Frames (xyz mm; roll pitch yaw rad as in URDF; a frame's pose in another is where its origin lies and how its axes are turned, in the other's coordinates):
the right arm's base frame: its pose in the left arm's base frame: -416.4 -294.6 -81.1 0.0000 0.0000 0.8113
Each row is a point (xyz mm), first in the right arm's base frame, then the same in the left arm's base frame.
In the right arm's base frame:
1: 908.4 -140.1 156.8
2: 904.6 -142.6 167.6
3: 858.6 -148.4 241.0
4: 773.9 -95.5 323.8
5: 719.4 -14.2 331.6
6: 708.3 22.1 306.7
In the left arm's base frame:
1: 310.7 267.7 75.7
2: 309.9 263.2 86.5
3: 282.4 225.9 159.9
4: 185.7 200.9 242.7
5: 89.2 217.3 250.5
6: 55.3 234.3 225.6

